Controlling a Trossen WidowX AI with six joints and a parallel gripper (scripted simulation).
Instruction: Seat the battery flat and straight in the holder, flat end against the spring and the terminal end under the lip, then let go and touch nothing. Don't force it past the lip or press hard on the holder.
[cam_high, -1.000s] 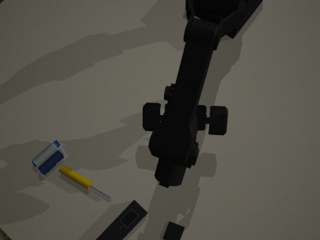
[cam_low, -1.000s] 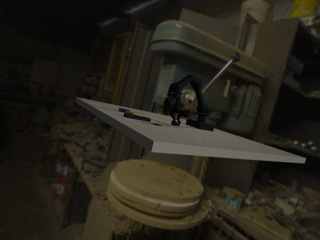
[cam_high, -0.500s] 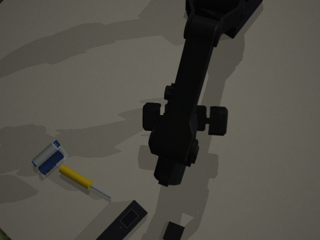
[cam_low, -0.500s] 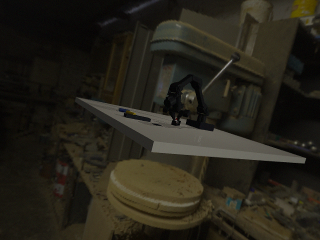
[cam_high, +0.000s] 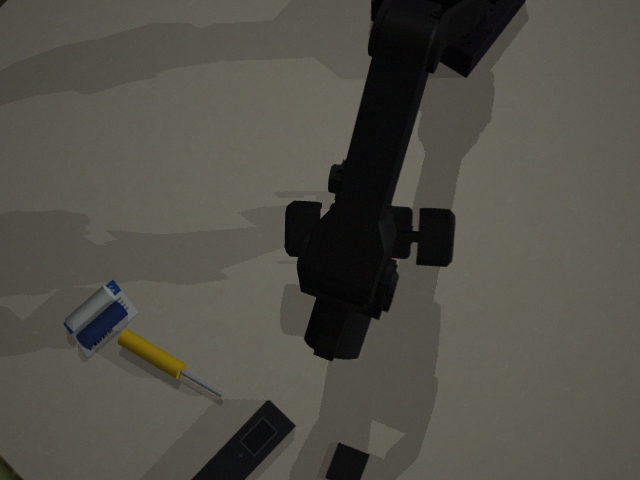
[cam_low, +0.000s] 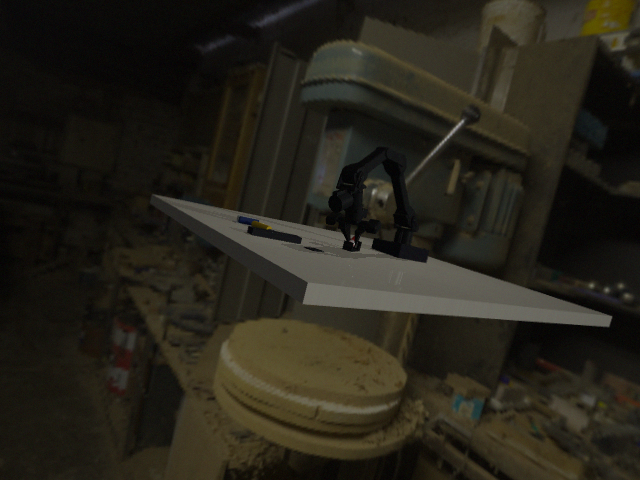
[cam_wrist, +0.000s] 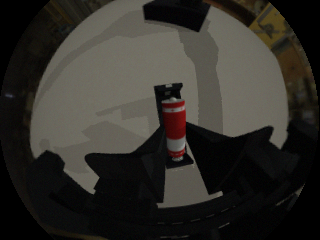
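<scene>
Right now the red-and-white battery is 10 mm above my gripper tip. Also, from my gripper tip: yellow-handled screwdriver: 300 mm ahead, 50 mm to the right, 10 mm below; then small black block: 240 mm ahead, 180 mm to the left, 20 mm below; then long black slab: 330 mm ahead, 80 mm to the left, 10 mm below.
</scene>
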